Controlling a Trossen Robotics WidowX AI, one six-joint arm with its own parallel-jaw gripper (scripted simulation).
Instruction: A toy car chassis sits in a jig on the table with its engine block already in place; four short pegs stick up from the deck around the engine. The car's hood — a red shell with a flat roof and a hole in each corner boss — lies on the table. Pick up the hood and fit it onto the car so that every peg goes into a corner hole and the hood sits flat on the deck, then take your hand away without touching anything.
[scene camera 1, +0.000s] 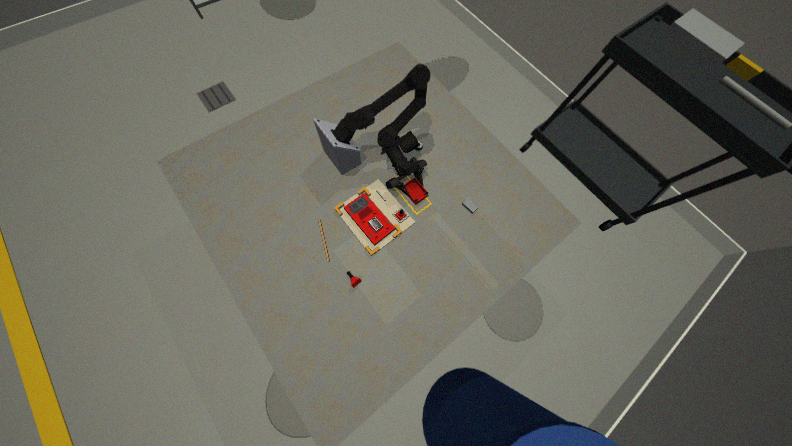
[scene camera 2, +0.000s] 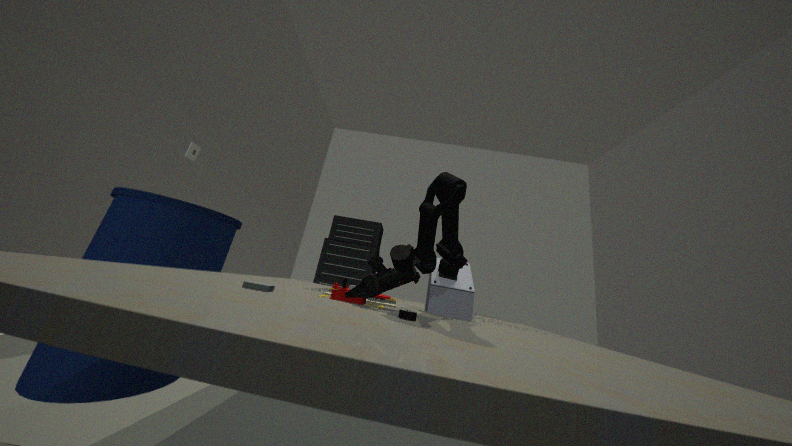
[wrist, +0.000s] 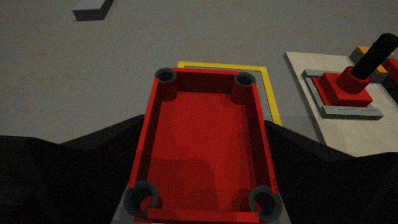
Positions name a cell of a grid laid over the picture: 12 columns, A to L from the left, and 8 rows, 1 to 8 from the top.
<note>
My gripper (scene camera 2: F6) holds a red hood (wrist: G6).
My gripper is seen too in scene camera 1 (scene camera 1: G4) and in the wrist view (wrist: G5).
</note>
